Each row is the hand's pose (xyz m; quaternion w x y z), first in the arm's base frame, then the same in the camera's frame.
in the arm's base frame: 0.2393 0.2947 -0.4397 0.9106 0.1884 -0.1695 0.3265
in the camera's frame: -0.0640 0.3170 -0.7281 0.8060 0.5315 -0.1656 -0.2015
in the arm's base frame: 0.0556 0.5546 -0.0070 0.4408 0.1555 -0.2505 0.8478
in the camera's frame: 0.0204 0.1340 -0.2302 0.6638 0.3792 -0.5291 0.3682
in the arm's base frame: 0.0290 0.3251 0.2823 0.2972 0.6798 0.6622 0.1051
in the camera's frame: -0.1793 -0.1713 -0.1671 0.1390 -0.9437 -0.2782 -0.1127
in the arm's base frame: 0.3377 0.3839 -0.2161 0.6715 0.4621 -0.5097 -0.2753
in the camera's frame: 0.0645 0.1195 -0.6179 0.3343 0.3983 -0.3368 -0.7850
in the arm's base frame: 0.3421 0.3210 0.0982 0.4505 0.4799 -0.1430 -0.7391
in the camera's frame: 0.0143 -0.1627 -0.4744 0.1013 -0.3702 -0.0996 0.9180
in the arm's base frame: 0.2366 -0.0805 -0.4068 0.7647 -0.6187 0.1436 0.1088
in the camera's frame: -0.3599 0.1613 -0.9014 0.8828 -0.0941 0.4594 -0.0274
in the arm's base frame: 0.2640 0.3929 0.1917 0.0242 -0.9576 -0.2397 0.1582
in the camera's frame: 0.0209 -0.1794 -0.3341 0.5304 -0.8141 0.1187 0.2048
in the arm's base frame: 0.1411 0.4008 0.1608 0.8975 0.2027 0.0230 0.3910
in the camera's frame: -0.0489 -0.0958 -0.2689 0.7765 0.6247 -0.0475 -0.0669
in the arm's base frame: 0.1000 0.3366 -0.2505 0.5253 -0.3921 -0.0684 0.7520
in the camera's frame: -0.1199 0.2388 -0.5097 0.8882 0.0304 -0.1149 0.4438
